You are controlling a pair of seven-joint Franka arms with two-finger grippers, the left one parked.
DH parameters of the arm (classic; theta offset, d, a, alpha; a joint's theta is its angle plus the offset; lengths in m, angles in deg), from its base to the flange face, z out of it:
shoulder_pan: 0 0.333 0 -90
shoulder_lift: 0 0 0 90
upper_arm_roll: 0 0.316 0.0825 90
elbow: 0 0 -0.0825 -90
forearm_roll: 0 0.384 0 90
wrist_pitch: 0 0 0.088 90
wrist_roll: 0 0.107 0 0
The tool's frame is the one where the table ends.
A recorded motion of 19 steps. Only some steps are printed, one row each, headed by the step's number.
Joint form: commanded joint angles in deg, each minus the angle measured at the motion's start. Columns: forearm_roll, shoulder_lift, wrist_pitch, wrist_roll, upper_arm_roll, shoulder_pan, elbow.
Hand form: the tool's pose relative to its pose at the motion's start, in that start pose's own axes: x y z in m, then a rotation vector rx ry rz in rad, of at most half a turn. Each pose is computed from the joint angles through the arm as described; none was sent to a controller.
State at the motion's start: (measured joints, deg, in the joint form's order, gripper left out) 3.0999 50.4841 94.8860 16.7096 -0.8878 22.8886 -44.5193
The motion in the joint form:
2: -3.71 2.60 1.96 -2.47 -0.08 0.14 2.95
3: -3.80 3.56 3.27 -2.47 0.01 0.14 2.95
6: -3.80 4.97 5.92 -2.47 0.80 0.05 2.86
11: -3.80 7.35 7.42 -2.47 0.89 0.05 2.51
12: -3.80 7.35 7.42 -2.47 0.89 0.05 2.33
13: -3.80 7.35 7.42 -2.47 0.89 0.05 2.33
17: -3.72 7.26 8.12 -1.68 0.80 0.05 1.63
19: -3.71 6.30 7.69 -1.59 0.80 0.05 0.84
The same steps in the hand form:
2: 0.0109 0.0019 0.0074 -0.0528 0.0564 -0.0520
3: 0.0142 0.0008 0.0185 -0.0515 0.0624 -0.0537
6: 0.0187 -0.0047 0.0346 -0.0352 0.0785 -0.0609
11: 0.0222 -0.0050 0.0681 -0.0397 0.0574 -0.0618
12: 0.0219 -0.0049 0.0696 -0.0406 0.0544 -0.0617
13: 0.0219 -0.0049 0.0696 -0.0406 0.0544 -0.0617
17: 0.0223 -0.0043 0.0731 -0.0397 0.0562 -0.0470
19: 0.0201 -0.0039 0.0672 -0.0408 0.0518 -0.0452

